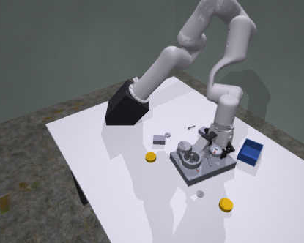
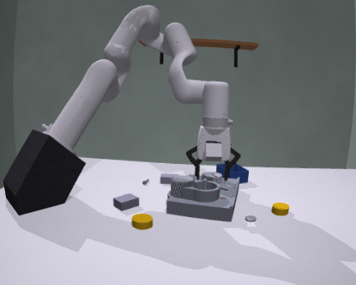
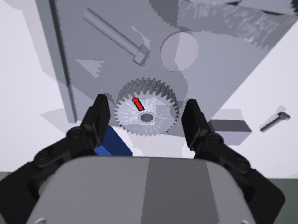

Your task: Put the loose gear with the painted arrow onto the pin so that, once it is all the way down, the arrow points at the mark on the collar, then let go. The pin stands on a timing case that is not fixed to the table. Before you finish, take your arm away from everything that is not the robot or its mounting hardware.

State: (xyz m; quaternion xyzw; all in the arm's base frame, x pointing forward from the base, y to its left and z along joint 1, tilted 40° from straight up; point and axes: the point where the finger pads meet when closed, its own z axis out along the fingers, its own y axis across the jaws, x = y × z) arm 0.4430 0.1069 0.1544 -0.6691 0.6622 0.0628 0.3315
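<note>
The grey gear is 10 mm below my hand. Round my hand: screw (220 mm behind, 20 mm to the left, 50 mm below); then blue bin (60 mm ahead, 160 mm to the left, 40 mm below); then grey disc (120 mm ahead, 170 mm to the right, 60 mm below).
</note>
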